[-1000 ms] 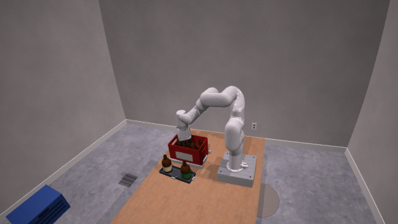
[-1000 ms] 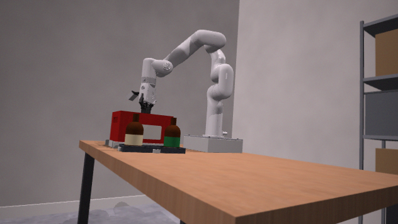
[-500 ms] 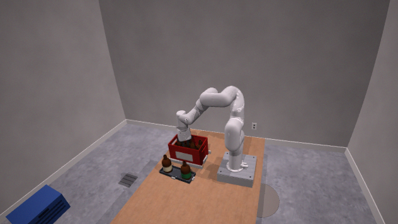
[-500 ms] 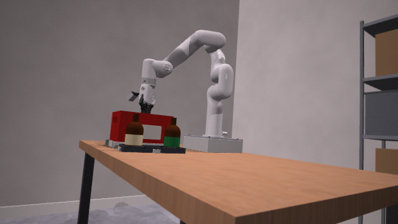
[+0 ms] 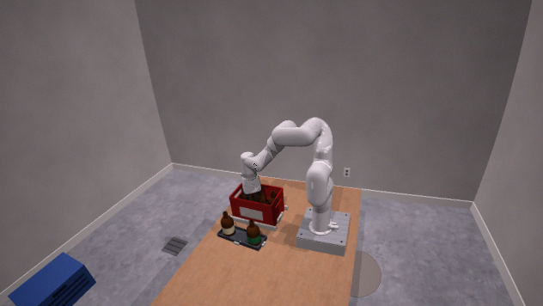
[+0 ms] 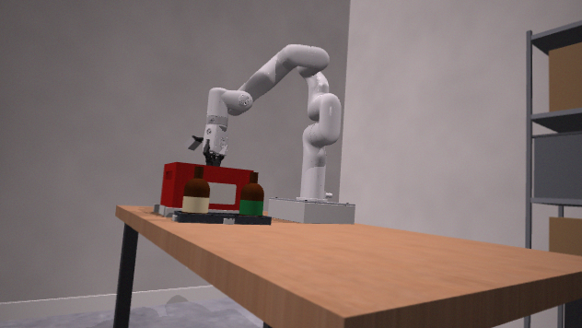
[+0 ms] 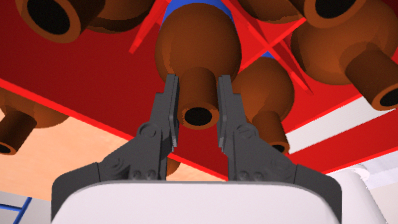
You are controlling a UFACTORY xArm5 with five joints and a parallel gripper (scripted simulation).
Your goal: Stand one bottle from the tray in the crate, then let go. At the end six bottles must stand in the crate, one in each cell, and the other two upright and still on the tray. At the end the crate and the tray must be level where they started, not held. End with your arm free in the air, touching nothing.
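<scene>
The red crate is 40 mm to the right of my hand and 80 mm below it. Round my hand: dark tray 30 mm ahead, 170 mm to the left, 160 mm below.
</scene>
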